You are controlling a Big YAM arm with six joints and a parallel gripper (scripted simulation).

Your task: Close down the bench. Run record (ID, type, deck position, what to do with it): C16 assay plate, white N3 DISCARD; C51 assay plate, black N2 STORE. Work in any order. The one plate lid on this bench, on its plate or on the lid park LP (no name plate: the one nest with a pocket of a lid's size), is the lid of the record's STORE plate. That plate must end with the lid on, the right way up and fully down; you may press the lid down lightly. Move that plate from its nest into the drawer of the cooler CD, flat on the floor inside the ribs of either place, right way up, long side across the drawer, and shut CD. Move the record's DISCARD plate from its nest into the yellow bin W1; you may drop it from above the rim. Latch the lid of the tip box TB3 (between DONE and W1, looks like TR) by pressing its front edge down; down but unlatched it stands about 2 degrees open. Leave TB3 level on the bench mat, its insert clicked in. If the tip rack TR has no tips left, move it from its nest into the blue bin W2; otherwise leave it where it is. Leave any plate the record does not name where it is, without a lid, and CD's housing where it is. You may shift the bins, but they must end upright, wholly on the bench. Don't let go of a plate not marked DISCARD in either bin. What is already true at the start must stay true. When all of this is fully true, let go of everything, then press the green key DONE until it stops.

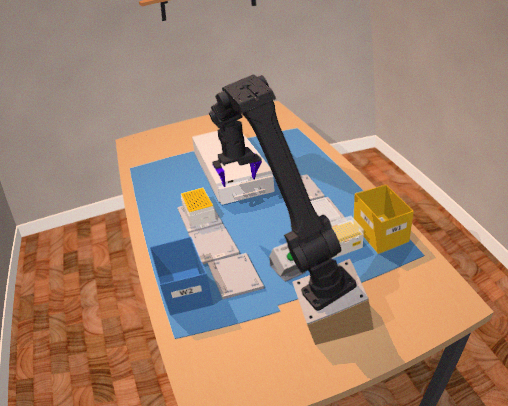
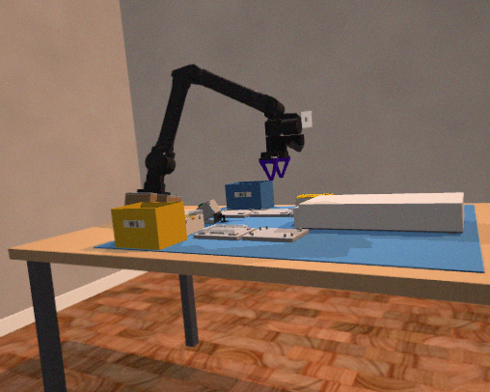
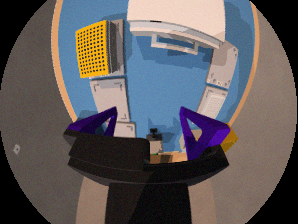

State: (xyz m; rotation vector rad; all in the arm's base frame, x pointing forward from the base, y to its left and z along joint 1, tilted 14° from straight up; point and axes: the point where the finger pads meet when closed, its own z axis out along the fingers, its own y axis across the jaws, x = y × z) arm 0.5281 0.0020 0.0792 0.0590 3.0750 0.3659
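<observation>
Right now the tip rack TR is 120 mm to the left of my hand, 110 mm below it and 100 mm ahead of it. From my hand the other things lie so: plate lid (210 mm ahead, 130 mm below, 70 mm to the right); name plate N1 (150 mm below, 130 mm to the left, 30 mm ahead); black plate (210 mm ahead, 140 mm below, 70 mm to the right).
</observation>
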